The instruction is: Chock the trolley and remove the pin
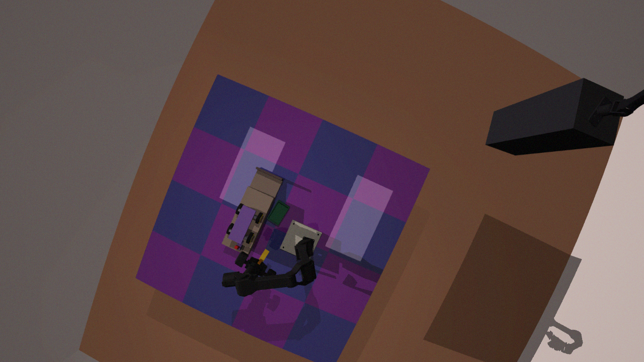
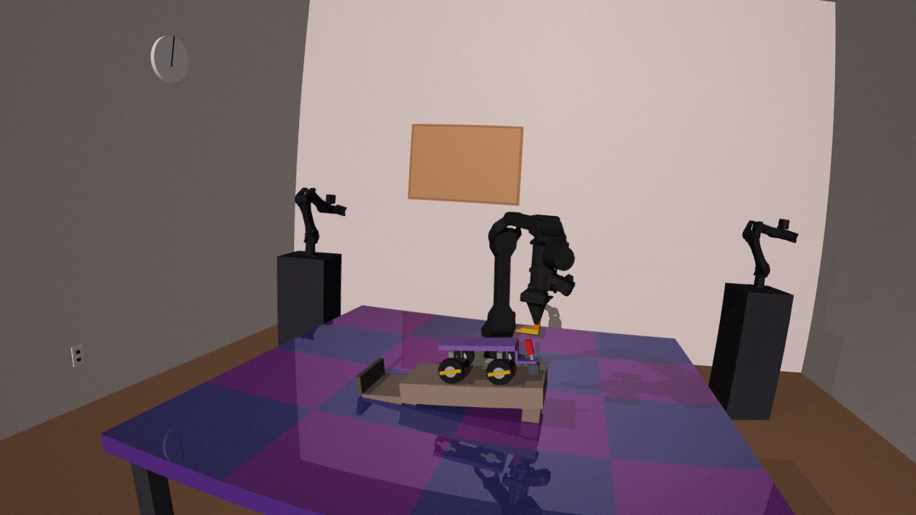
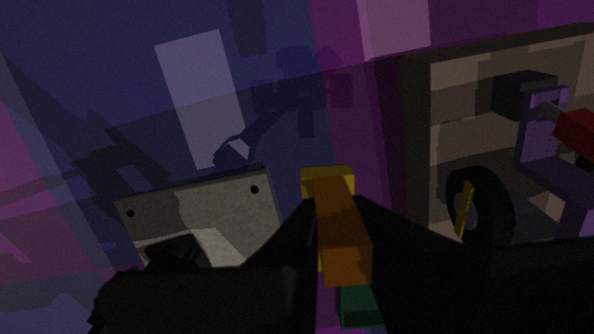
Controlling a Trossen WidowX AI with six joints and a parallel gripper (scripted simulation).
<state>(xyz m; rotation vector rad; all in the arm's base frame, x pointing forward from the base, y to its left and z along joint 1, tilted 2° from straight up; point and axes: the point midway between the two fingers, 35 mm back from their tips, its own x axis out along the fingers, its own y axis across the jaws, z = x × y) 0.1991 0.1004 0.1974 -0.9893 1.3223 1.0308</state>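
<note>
The yellow chock lies 20 mm to the right of my gripper tip, 10 mm below it and 10 mm behind it. Also, from my gripper tip: trolley (140 mm to the right, 140 mm ahead, 60 mm below); tan ramp (140 mm to the right, 140 mm ahead, 130 mm below); red-headed stop pin (140 mm ahead, 40 mm below, 20 mm to the right).
</note>
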